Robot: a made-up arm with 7 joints.
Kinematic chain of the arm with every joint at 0, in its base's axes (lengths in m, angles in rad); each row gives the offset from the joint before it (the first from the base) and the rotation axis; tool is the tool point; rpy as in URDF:
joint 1: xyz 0.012 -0.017 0.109 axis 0 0.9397 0.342
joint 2: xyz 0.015 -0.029 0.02 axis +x
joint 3: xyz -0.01 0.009 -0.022 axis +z
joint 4: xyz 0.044 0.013 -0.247 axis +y
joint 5: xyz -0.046 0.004 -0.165 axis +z
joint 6: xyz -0.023 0 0.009 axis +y
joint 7: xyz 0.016 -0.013 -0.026 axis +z
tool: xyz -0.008 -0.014 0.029 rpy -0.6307 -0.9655 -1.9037
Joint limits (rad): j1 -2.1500..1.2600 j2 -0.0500..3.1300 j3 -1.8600..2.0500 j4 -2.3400..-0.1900 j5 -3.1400..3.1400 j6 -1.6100..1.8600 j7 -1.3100..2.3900
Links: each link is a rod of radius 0.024 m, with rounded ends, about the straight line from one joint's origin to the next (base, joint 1, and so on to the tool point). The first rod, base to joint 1, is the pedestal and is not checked.
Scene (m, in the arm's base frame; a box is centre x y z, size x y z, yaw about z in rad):
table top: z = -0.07
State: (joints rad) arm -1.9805 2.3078 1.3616 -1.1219 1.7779 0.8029 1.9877
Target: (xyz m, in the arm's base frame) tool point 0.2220 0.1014 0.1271
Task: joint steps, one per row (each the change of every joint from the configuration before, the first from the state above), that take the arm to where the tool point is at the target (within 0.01 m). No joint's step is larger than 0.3 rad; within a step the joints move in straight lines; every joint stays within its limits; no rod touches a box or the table.
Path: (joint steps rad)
1: -0.0018 -0.2648 0.0860 -0.1415 -0.0014 -0.0346 -0.0184
2: -0.0018 -0.2649 0.0861 -0.1415 -0.0015 -0.0346 -0.0184
3: -0.0018 -0.2648 0.0860 -0.1415 -0.0014 -0.0347 -0.0184
4: -0.0018 -0.2649 0.0861 -0.1415 -0.0014 -0.0346 -0.0183
5: -0.0018 -0.2648 0.0860 -0.1415 -0.0014 -0.0346 -0.0184
6: -0.0018 -0.2648 0.0861 -0.1415 -0.0015 -0.0346 -0.0184
7: -0.0018 -0.2649 0.0861 -0.1414 -0.0014 -0.0346 -0.0184
8: -0.0018 -0.2648 0.0860 -0.1415 -0.0014 -0.0346 -0.0184

